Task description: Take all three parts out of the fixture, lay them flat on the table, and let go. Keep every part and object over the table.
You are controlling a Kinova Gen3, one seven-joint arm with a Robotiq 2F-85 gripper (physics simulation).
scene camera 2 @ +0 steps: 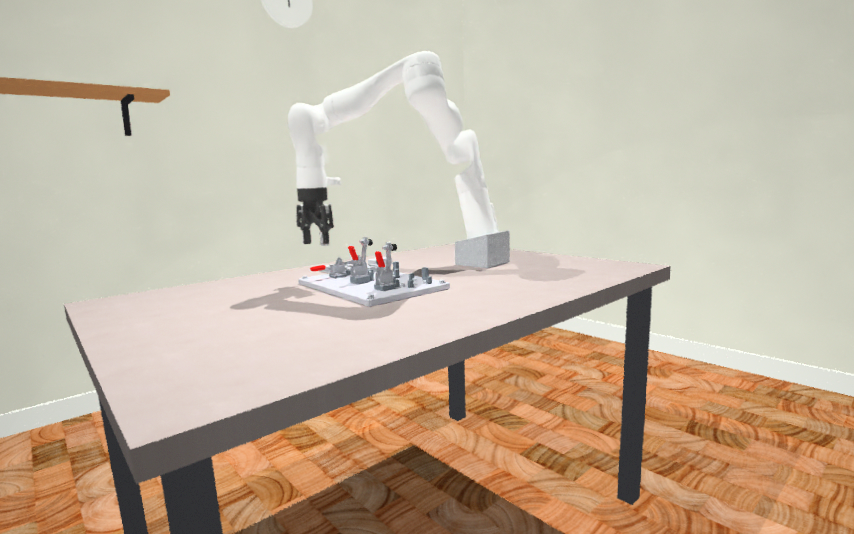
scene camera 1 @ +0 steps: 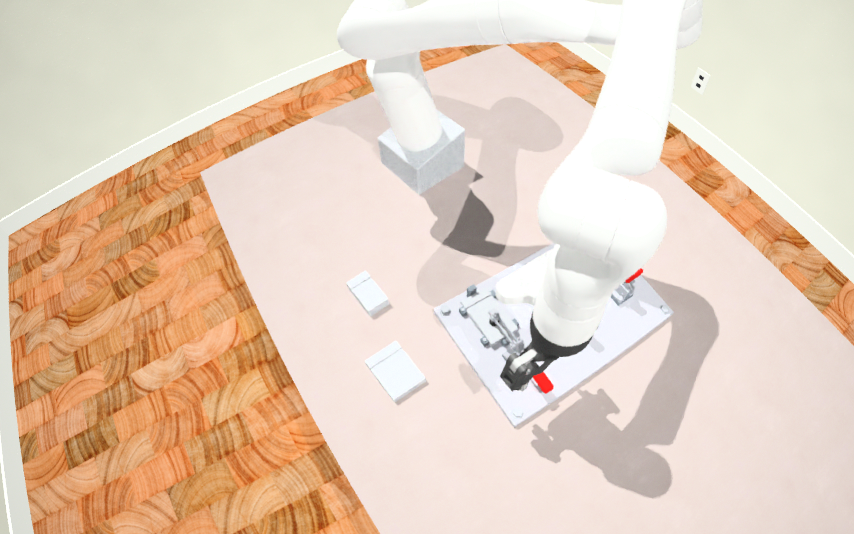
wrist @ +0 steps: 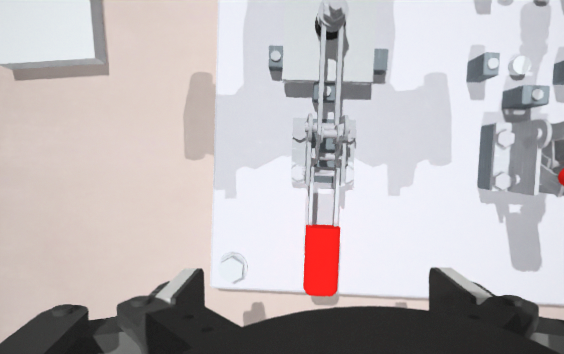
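Where they show: gripper, between the fingertips: (scene camera 2: 315, 245) (scene camera 1: 545, 366) (wrist: 315, 293); arm's base, origin of its link: (scene camera 2: 482, 236) (scene camera 1: 419, 132).
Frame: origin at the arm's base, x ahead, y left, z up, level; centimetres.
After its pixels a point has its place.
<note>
Two pale parts lie flat on the table in scene view 1: a smaller one (scene camera 1: 368, 294) @(x 25.4, y -22.1, z -6.6 cm) and a larger one (scene camera 1: 396, 372) @(x 40.0, y -23.7, z -7.1 cm) (wrist: 47, 30) @(x 41.5, y -23.0, z -7.1 cm). The third part, a pale plate (wrist: 300, 55) @(x 41.7, y -7.9, z -5.5 cm) (scene camera 1: 483, 319) @(x 38.8, y -7.8, z -5.5 cm), sits in the fixture (scene camera 1: 563, 379) @(x 53.3, y -1.5, z -7.1 cm) (scene camera 2: 352, 290) @(x 51.6, y 12.0, z -7.1 cm) (wrist: 400, 225) @(x 50.7, y -0.9, z -7.1 cm) between small grey blocks. A toggle clamp (wrist: 325, 150) @(x 46.8, y -5.9, z -6.5 cm) reaches over it with its arm down and the tip above the plate. Its red handle (wrist: 322, 260) @(x 52.5, y -5.6, z -3.5 cm) (scene camera 1: 542, 382) @(x 52.9, y -5.9, z -3.5 cm) (scene camera 2: 317, 268) @(x 53.0, y -4.8, z -3.9 cm) lies low, pointing away from the part. My gripper (wrist: 315, 293) @(x 52.4, y -6.3, z 2.1 cm) (scene camera 2: 315, 239) @(x 52.4, y -6.3, z 2.1 cm) is open and empty above the handle end, one finger on each side.
Two more clamps stand on the fixture with raised arms and black tips (scene camera 2: 369, 241) @(x 42.8, y 5.2, z 3.0 cm) (scene camera 2: 392, 246) @(x 42.8, y 16.2, z 2.7 cm); their red handles (scene camera 2: 352, 252) @(x 48.0, y 5.8, z 0.8 cm) (scene camera 2: 379, 258) @(x 46.7, y 16.7, z 0.3 cm) are tilted up. Several grey blocks stand near them. The robot's grey base block (scene camera 1: 421, 164) @(x 7.3, y -3.1, z -1.2 cm) (scene camera 2: 482, 249) @(x 5.4, y 6.0, z -3.1 cm) is at the table's back.
</note>
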